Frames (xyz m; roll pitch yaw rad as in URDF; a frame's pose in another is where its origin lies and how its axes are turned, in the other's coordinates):
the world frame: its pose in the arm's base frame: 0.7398 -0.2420 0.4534 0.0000 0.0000 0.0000
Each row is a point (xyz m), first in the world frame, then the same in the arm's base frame.
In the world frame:
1: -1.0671 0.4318 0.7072
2: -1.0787 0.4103 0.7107
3: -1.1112 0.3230 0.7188
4: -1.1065 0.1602 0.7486
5: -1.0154 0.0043 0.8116
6: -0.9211 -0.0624 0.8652
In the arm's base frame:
1: -0.3273 0.1898 1.1606
2: -0.3389 0.1683 1.1641
3: -0.3714 0.0810 1.1722
4: -0.3667 -0.0818 1.2020
5: -0.2756 -0.2377 1.2650
6: -0.1813 -0.3044 1.3186

